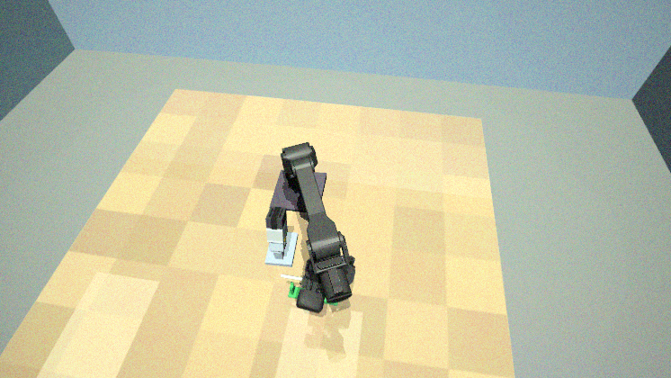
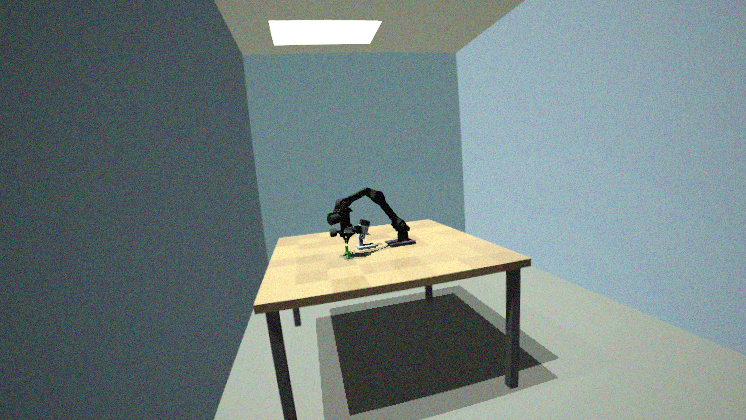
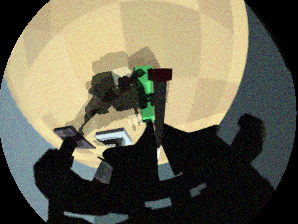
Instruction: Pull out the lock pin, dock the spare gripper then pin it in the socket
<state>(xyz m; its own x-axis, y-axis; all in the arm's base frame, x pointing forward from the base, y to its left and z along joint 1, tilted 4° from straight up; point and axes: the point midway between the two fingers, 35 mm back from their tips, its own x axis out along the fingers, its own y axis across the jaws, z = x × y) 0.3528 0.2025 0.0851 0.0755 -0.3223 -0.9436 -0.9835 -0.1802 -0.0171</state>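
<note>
Now: the green holder 40 mm below my gripper tip and 10 mm to the left of it. From my gripper tip the other things lie so: grey mount 130 mm to the right, 100 mm behind, 20 mm below; then spare gripper 140 mm to the right, 100 mm behind, 60 mm above.
</note>
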